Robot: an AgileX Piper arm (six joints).
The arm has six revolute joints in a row. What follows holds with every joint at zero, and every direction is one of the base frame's.
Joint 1 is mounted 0.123 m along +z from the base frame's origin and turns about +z.
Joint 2 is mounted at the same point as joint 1 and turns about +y.
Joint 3 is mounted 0.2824 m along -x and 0.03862 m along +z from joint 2 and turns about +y.
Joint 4 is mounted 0.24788 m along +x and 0.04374 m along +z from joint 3 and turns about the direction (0.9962, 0, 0.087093).
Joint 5 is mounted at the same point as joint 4 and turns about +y.
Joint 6 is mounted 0.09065 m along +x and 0.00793 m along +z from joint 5 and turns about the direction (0.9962, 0, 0.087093).
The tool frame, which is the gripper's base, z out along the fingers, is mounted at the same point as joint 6; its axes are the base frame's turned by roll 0, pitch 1.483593 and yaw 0 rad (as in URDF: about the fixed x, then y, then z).
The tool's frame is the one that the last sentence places.
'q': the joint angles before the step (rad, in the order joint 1, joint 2, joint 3, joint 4, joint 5, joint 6). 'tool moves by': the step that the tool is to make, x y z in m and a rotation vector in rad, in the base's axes. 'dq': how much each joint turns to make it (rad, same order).
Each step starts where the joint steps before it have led.
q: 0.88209, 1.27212, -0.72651, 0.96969, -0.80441, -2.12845
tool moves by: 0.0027, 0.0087, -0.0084, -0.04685, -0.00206, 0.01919
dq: 0.00960, 0.03896, 0.00010, -0.03203, -0.00710, -0.00011
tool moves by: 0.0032, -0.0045, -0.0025, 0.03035, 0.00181, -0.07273
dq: -0.00006, 0.01488, 0.00015, 0.05292, -0.06549, 0.00026
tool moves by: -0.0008, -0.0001, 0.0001, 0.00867, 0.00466, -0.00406
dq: 0.00447, -0.00181, -0.00004, 0.01204, -0.00360, 0.00006
